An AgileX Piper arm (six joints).
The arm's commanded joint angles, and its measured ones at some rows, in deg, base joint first. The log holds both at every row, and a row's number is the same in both.
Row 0, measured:
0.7, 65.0, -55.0, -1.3, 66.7, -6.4
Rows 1 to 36, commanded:
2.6, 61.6, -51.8, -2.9, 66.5, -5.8
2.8, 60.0, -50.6, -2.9, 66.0, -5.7
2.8, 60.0, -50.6, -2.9, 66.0, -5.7
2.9, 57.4, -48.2, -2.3, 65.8, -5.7
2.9, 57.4, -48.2, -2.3, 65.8, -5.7
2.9, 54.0, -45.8, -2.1, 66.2, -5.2
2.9, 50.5, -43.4, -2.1, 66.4, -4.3
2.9, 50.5, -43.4, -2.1, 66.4, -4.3
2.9, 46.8, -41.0, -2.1, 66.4, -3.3
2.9, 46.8, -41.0, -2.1, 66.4, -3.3
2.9, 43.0, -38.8, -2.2, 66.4, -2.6
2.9, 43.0, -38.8, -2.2, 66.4, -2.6
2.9, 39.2, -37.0, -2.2, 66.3, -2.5
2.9, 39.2, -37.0, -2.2, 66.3, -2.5
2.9, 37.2, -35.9, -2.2, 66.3, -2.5
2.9, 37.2, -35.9, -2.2, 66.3, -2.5
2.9, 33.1, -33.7, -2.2, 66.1, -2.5
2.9, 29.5, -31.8, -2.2, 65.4, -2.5
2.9, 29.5, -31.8, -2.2, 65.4, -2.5
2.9, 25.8, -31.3, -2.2, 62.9, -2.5
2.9, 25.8, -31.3, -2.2, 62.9, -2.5
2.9, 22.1, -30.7, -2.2, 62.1, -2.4
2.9, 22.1, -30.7, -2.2, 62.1, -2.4
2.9, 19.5, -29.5, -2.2, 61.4, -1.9
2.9, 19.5, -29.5, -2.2, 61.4, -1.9
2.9, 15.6, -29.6, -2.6, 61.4, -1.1
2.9, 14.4, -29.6, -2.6, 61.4, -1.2
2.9, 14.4, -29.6, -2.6, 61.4, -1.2
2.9, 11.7, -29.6, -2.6, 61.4, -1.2
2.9, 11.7, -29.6, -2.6, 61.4, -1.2
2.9, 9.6, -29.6, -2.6, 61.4, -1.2
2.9, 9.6, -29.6, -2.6, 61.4, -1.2
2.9, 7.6, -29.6, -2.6, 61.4, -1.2
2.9, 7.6, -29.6, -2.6, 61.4, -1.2
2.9, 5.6, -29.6, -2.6, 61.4, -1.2
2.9, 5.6, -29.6, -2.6, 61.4, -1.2
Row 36, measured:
2.8, 8.0, -29.9, -2.1, 62.2, -1.4
